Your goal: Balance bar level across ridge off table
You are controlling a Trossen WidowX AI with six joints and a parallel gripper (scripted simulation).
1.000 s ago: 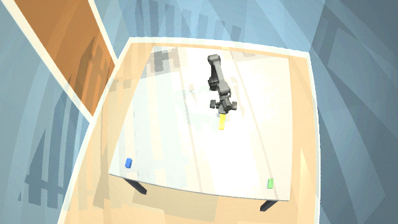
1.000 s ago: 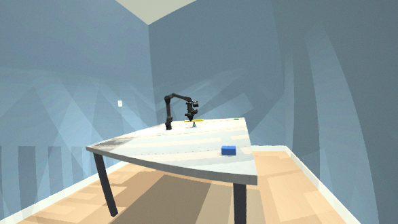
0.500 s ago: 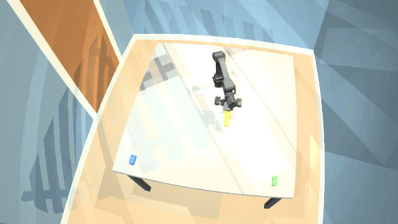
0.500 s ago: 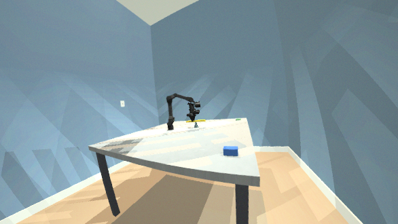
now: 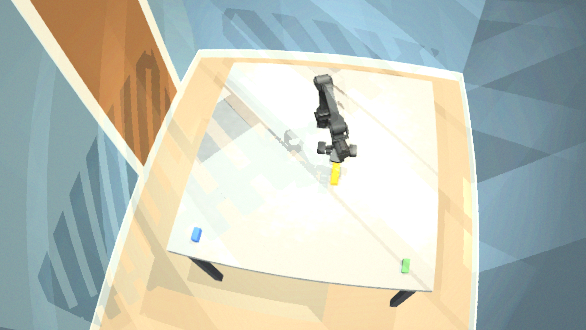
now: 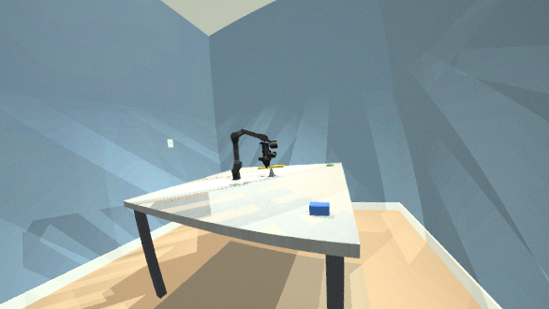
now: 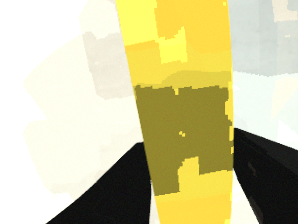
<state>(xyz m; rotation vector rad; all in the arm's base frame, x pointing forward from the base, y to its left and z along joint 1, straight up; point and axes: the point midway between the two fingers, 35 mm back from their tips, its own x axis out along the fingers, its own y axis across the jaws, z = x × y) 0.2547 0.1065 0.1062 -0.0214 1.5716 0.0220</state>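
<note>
My gripper tip is 30 mm short of the yellow bar. Round my gripper tip: green block: 490 mm ahead, 390 mm to the left, 60 mm below; blue block: 490 mm ahead, 610 mm to the right, 60 mm below.
</note>
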